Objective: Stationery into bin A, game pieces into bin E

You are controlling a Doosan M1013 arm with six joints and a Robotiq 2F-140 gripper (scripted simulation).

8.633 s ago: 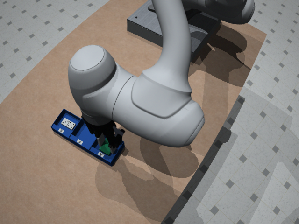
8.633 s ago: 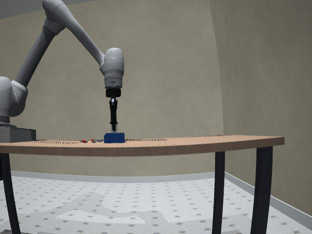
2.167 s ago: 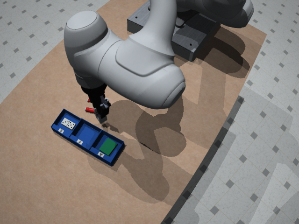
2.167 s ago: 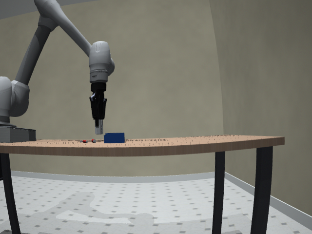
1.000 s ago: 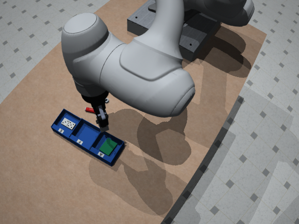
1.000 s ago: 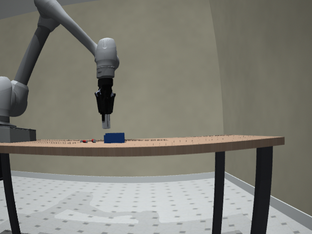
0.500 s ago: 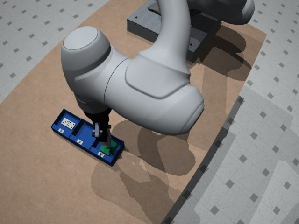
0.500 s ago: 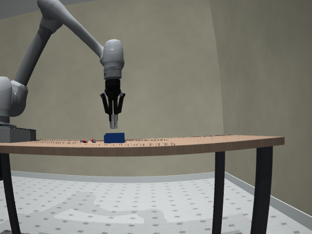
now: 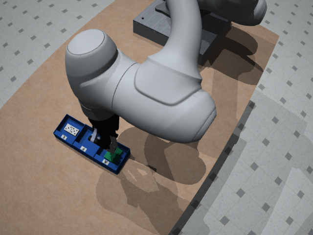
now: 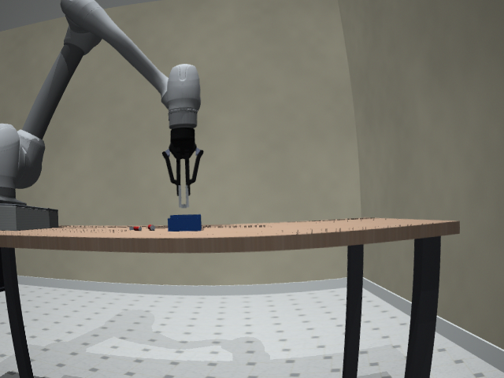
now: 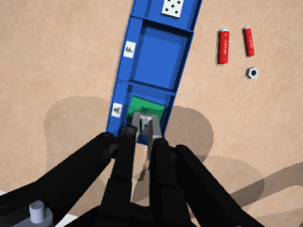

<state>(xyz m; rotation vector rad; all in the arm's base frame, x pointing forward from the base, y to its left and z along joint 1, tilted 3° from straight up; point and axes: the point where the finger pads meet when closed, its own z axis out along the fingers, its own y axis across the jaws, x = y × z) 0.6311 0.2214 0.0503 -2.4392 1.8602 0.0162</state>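
Right now my hand is 8 cm above the green flat block. From my hand the other things lie so: blue three-compartment bin (8 cm to the right, 8 cm below, 3 cm ahead); then white domino (16 cm to the right, 8 cm below, 4 cm ahead); then grey clip-like piece (3 cm below).
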